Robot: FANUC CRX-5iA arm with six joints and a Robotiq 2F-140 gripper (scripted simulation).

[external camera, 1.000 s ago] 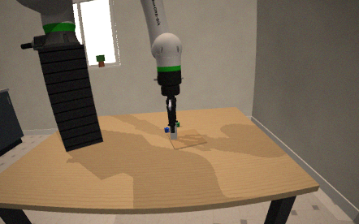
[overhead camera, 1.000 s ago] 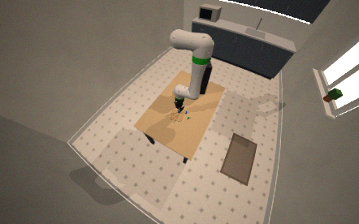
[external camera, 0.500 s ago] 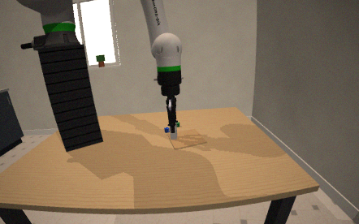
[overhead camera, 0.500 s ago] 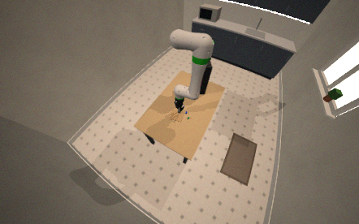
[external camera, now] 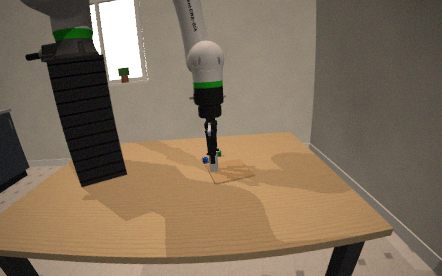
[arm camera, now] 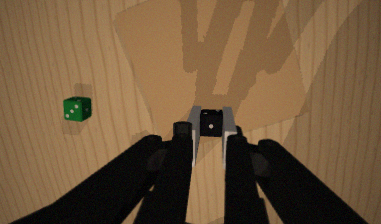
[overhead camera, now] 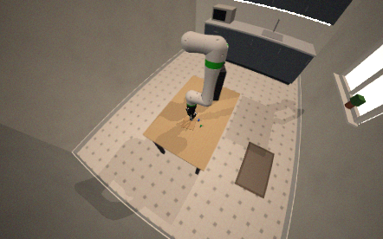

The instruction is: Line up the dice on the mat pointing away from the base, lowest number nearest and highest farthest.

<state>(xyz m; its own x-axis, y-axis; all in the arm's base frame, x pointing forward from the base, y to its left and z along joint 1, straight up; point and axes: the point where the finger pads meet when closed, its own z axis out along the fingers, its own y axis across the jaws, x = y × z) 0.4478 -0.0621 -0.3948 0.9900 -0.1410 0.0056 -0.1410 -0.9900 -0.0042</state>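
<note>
Right now the black die is 2 cm below my hand. Also, from my hand: blue die 3 cm behind, 8 cm to the left, 3 cm below; green die 3 cm ahead, 13 cm to the left, 3 cm below; tan mat 5 cm ahead, 1 cm to the right, 4 cm below.
</note>
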